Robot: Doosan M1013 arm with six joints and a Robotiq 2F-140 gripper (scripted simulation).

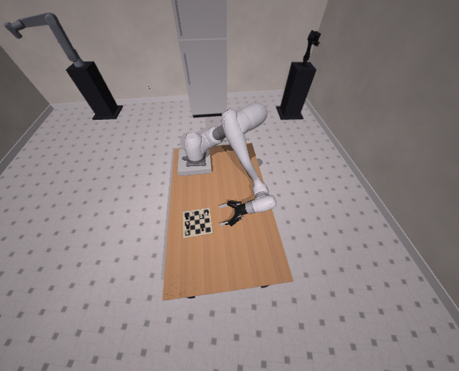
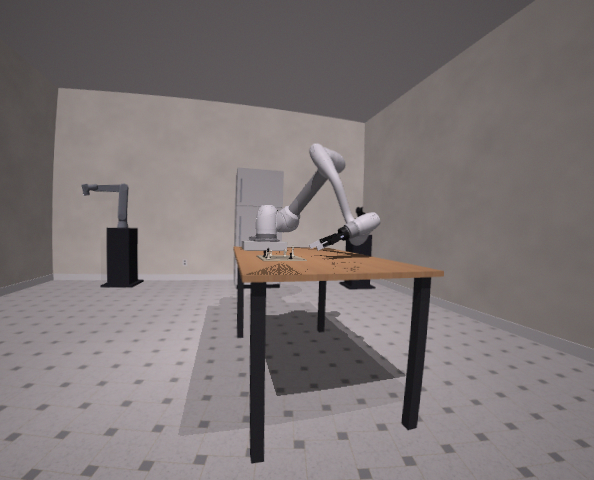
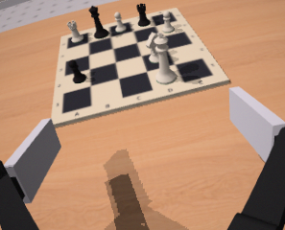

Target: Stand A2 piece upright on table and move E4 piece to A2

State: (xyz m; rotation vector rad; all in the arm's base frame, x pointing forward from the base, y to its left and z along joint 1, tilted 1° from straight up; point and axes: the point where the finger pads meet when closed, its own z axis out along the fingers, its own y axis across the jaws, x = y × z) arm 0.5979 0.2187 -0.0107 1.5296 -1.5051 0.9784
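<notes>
Right now the black pawn is 9 cm ahead of my hand, 15 cm to the right of it and 4 cm below it. Also, from my hand: small chessboard: 2 cm ahead, 19 cm to the right, 6 cm below.
</notes>
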